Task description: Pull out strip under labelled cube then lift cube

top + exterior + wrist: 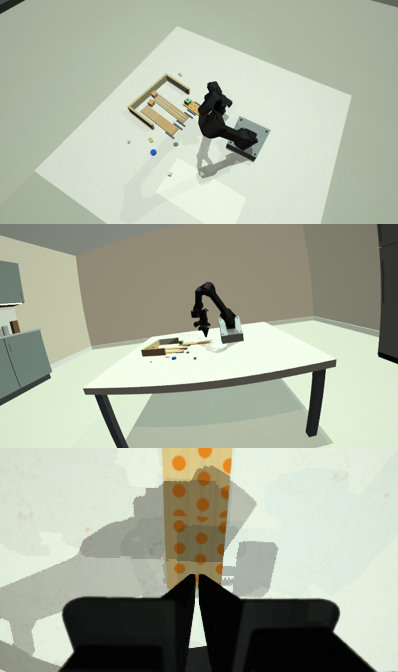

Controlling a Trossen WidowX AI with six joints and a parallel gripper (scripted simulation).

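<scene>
The labelled cube is 21 cm ahead of my gripper tip, 3 cm to the right of it and 2 cm below it. From my gripper tip the other things lie so: blue disc: 21 cm ahead, 32 cm to the left, 4 cm below.
</scene>
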